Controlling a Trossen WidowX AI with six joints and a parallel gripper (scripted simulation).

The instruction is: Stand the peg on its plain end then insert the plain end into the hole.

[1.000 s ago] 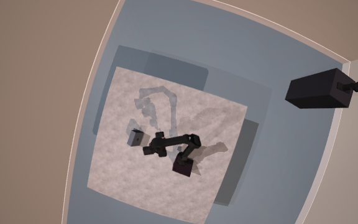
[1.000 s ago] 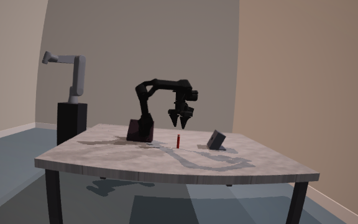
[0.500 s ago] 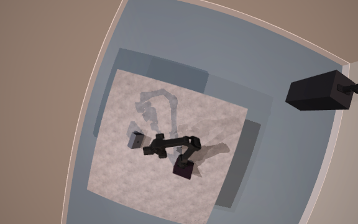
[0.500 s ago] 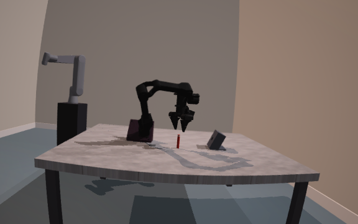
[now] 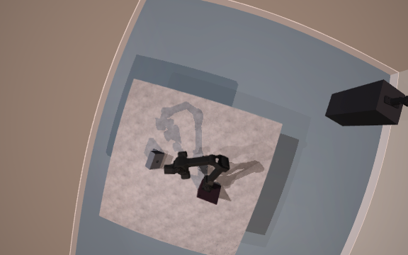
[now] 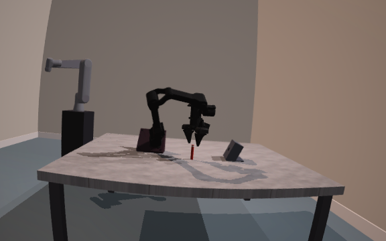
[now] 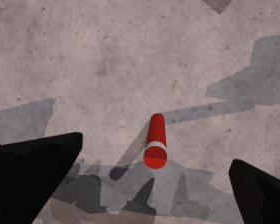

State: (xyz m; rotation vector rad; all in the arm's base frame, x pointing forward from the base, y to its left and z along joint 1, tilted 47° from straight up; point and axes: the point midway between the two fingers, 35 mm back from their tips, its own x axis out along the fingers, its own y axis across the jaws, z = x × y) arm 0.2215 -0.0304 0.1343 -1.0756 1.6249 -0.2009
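Right now my gripper tip is 20 mm above the red peg. The rest, counted from my gripper tip: sloped panel: 230 mm ahead, 100 mm to the left, 30 mm below.
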